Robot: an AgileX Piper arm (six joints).
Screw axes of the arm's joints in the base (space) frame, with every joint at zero. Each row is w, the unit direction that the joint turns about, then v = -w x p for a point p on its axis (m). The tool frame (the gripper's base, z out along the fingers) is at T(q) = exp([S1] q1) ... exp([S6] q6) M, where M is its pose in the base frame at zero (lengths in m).
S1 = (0, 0, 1, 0, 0, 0)
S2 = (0, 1, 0, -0.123, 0, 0)
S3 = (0, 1, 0, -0.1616, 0, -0.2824)
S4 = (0.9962, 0, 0.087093, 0, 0.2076, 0)
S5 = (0, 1, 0, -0.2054, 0, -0.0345)
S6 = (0.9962, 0, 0.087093, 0, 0.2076, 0)
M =
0.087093 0 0.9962 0.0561
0 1 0 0
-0.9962 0 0.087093 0.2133
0 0 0 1
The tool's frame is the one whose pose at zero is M.
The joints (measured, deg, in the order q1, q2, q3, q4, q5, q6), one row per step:
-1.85, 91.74, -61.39, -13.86, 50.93, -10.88
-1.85, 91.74, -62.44, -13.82, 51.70, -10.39
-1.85, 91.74, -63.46, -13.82, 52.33, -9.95
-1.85, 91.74, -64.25, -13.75, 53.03, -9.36
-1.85, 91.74, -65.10, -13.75, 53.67, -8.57
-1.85, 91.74, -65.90, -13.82, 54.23, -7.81
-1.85, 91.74, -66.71, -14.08, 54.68, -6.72
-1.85, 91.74, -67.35, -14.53, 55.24, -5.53
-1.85, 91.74, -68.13, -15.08, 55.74, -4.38
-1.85, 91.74, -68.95, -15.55, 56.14, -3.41
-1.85, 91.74, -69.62, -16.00, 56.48, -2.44
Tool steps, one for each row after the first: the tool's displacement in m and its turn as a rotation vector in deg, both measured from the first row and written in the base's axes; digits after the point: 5 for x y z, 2 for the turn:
0.00196, -0.00020, 0.00447, 0.07, -0.40, -0.65
0.00397, -0.00041, 0.00890, 0.10, -0.89, -1.20
0.00514, -0.00052, 0.01225, 0.25, -1.11, -1.95
0.00653, -0.00071, 0.01593, 0.38, -1.50, -2.83
0.00786, -0.00097, 0.01945, 0.45, -1.90, -3.65
0.00935, -0.00144, 0.02312, 0.45, -2.50, -4.69
0.01019, -0.00216, 0.02604, 0.28, -2.84, -5.78
0.01145, -0.00301, 0.02968, 0.02, -3.39, -6.79
0.01291, -0.00375, 0.03355, -0.19, -4.04, -7.65
0.01405, -0.00444, 0.03674, -0.38, -4.61, -8.50

